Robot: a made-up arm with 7 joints.
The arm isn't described. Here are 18 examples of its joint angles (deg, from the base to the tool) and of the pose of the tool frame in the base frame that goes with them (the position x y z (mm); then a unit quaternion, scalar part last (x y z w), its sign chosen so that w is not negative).
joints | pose
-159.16 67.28 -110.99 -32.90 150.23 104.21 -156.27 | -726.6 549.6 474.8 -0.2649 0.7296 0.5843 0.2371
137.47 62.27 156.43 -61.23 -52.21 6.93 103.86 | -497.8 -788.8 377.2 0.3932 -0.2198 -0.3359 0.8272
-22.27 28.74 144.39 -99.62 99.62 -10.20 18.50 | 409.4 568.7 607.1 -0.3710 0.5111 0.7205 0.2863
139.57 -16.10 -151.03 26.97 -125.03 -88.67 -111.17 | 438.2 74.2 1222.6 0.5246 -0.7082 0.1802 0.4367
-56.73 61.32 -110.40 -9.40 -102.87 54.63 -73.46 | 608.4 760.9 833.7 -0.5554 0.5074 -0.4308 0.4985
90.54 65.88 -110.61 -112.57 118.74 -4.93 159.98 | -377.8 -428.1 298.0 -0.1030 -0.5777 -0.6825 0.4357
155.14 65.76 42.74 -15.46 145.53 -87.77 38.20 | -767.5 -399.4 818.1 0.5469 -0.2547 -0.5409 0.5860
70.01 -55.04 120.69 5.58 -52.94 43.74 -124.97 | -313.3 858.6 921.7 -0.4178 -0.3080 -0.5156 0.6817
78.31 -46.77 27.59 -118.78 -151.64 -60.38 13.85 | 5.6 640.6 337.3 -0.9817 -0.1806 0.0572 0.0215
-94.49 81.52 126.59 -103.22 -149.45 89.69 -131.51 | -354.4 433.9 193.7 0.5150 -0.7723 0.0652 0.3663
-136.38 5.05 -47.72 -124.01 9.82 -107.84 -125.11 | 220.0 109.4 662.7 0.4155 -0.3284 -0.5698 0.6284
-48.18 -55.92 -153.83 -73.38 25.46 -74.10 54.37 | -69.0 -284.2 1028.0 0.2047 0.2219 0.6693 0.6789
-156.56 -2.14 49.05 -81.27 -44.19 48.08 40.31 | 177.8 -464.1 1033.3 -0.1539 -0.4662 0.0315 0.8706
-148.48 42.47 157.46 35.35 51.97 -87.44 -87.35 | -467.8 341.6 1160.5 -0.8599 -0.3926 -0.3006 0.1270
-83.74 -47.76 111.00 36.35 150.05 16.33 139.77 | 66.6 -863.6 914.9 -0.0207 0.0399 -0.0135 0.9989
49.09 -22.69 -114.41 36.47 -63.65 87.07 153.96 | -122.5 524.5 1140.2 -0.5857 -0.6250 -0.5136 0.0499
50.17 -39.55 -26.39 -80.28 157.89 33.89 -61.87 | -651.5 392.5 542.6 0.5283 -0.2556 -0.5646 0.5804
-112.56 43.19 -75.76 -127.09 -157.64 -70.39 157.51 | 256.7 417.7 627.2 0.0713 0.0613 0.9029 0.4195
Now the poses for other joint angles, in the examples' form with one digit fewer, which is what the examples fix.
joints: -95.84 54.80 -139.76 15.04 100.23 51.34 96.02
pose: -271 897 927 -0.823 -0.486 -0.167 0.243
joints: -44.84 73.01 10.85 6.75 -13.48 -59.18 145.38
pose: 750 700 737 -0.366 0.428 -0.822 0.087
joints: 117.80 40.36 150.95 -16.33 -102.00 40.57 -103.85
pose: -270 -740 1051 0.291 0.486 -0.555 0.609
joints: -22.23 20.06 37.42 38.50 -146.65 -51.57 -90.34
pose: 552 -7 1166 0.522 -0.576 0.316 0.544
